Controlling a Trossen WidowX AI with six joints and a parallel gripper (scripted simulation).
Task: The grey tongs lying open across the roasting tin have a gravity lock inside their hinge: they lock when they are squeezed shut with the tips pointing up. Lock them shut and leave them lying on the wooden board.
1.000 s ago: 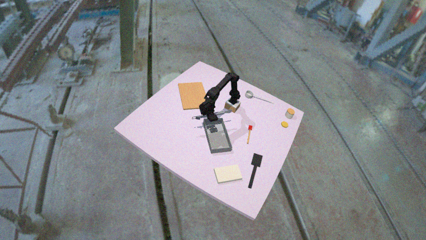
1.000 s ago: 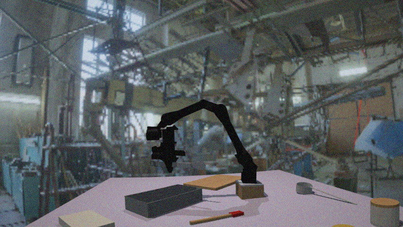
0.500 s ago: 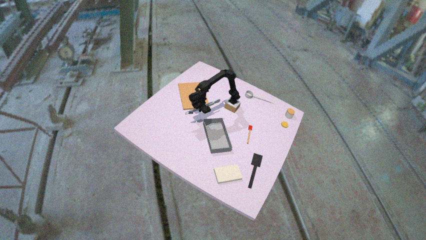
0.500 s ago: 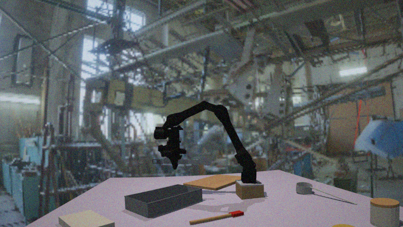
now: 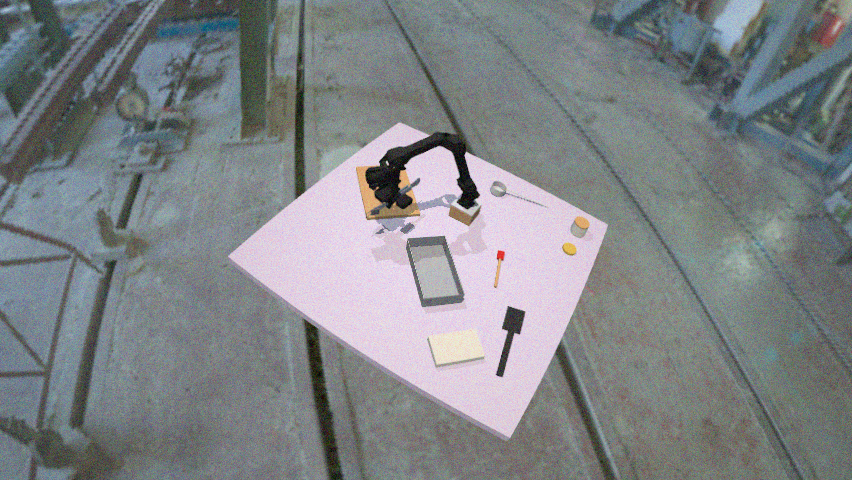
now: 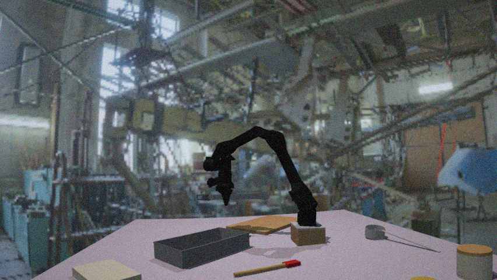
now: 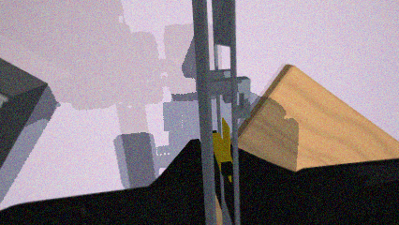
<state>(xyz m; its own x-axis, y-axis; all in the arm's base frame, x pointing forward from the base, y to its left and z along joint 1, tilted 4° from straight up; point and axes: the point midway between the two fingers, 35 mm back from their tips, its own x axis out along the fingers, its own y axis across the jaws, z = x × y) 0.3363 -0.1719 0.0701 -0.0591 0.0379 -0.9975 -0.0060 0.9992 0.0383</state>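
My gripper tip is 190 mm past the wooden board, 170 mm to the left of it and 120 mm above it. Also, from my gripper tip: red-tipped spatula 460 mm to the left, 190 mm behind, 120 mm below; then yellow piece 40 mm above, 20 mm ahead; then grey roasting tin 290 mm to the left, 100 mm below, 50 mm ahead.
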